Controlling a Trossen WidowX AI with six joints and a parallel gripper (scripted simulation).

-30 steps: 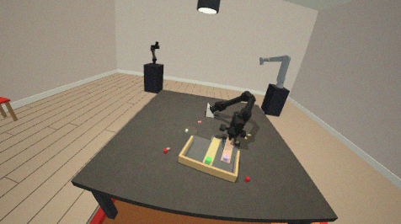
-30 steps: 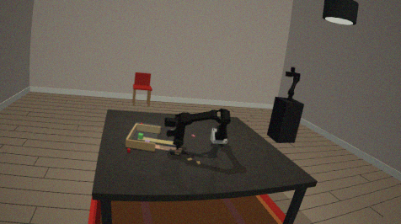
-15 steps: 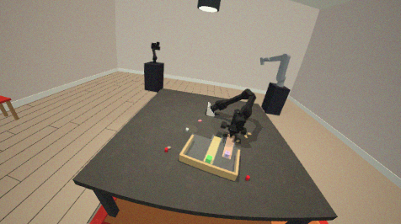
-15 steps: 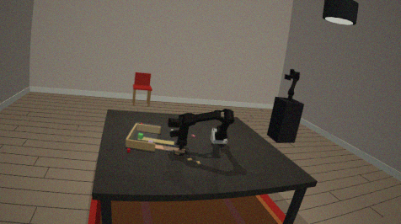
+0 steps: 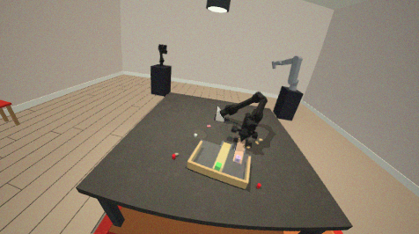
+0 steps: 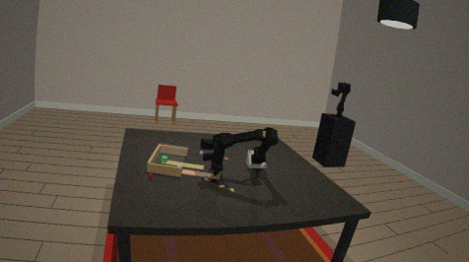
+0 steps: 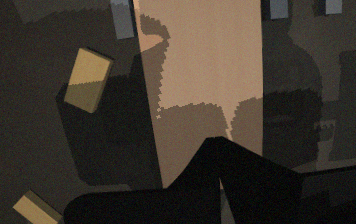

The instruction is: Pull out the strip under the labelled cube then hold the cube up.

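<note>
Now: the green-striped strip 17 cm ahead of my gripper tip and 14 cm to the right of it. Round my gripper tip: pink piece 12 cm behind, 26 cm to the right.
</note>
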